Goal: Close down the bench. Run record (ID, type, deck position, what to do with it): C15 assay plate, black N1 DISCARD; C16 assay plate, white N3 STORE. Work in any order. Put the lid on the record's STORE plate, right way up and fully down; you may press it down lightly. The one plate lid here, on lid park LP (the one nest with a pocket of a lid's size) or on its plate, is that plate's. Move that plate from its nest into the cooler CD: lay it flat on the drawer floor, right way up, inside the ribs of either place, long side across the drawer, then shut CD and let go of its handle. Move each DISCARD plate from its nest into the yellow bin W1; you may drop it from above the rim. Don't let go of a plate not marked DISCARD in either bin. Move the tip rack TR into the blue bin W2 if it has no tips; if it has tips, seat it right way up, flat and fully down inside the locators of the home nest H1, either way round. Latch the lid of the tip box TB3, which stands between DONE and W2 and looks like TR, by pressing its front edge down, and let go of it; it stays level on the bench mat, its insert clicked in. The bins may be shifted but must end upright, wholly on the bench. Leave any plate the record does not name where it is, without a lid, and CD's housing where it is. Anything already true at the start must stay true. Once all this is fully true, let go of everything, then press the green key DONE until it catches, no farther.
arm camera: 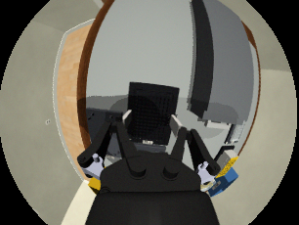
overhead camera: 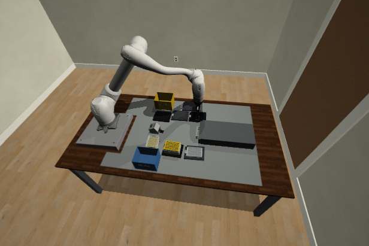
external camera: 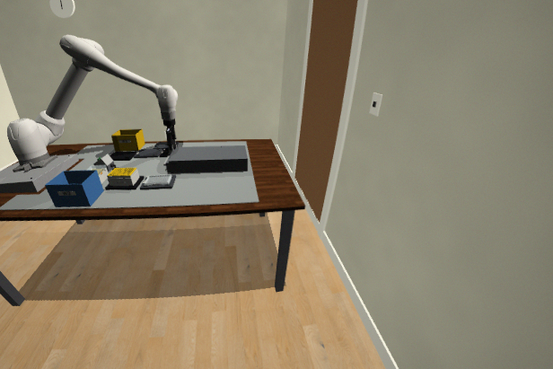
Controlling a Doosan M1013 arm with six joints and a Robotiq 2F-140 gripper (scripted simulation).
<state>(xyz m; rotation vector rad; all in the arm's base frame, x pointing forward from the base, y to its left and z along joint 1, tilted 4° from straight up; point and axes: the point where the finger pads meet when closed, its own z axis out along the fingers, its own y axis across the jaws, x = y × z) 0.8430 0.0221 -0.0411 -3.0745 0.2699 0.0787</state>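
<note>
Now: hand 20 mm above the black plate. Round my hand: grey nest 170 mm behind, 30 mm to the left, 30 mm below; then white plate 70 mm ahead, 220 mm to the right, 20 mm below; then plate lid 70 mm ahead, 220 mm to the right, 10 mm below.
</note>
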